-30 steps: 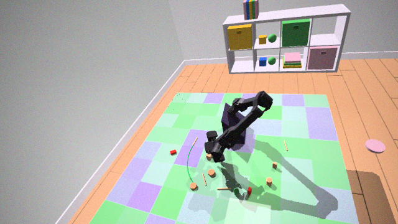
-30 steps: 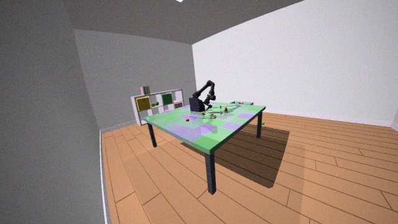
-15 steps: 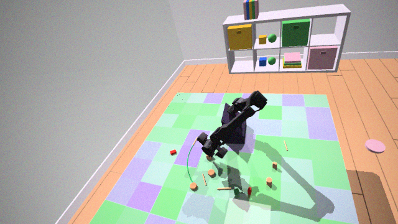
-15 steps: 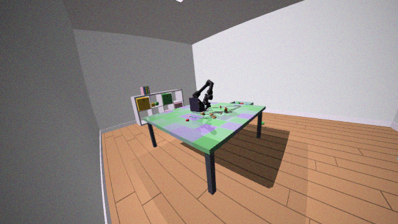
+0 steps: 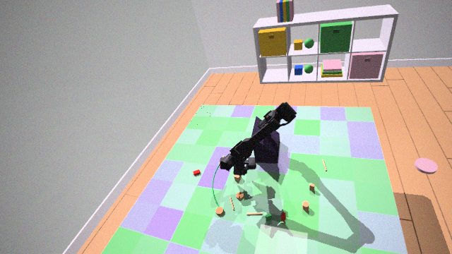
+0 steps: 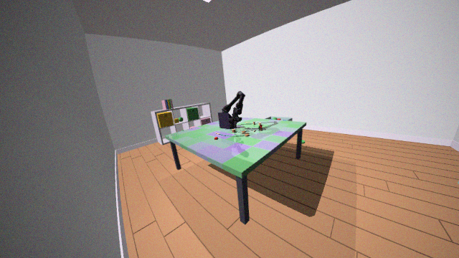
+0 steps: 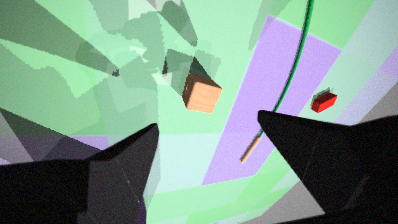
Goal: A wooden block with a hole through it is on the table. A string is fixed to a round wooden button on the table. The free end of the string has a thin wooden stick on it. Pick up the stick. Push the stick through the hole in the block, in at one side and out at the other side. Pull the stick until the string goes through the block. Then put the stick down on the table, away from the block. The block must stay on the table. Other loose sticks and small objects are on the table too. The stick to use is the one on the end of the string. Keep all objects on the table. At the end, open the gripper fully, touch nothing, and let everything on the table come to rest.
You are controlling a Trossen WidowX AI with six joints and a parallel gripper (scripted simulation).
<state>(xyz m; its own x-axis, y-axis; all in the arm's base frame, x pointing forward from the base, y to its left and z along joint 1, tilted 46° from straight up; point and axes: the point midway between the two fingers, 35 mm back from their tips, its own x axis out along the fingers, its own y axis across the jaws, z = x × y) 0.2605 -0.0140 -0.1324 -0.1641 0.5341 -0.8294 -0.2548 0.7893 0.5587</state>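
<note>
My gripper tip is now 1 cm short of the wooden block and 4 cm above it. The rest, counted from my gripper tip: wooden cylinder 14 cm ahead, 36 cm to the left, 4 cm below; green block 23 cm ahead, 20 cm to the left, 3 cm below.
</note>
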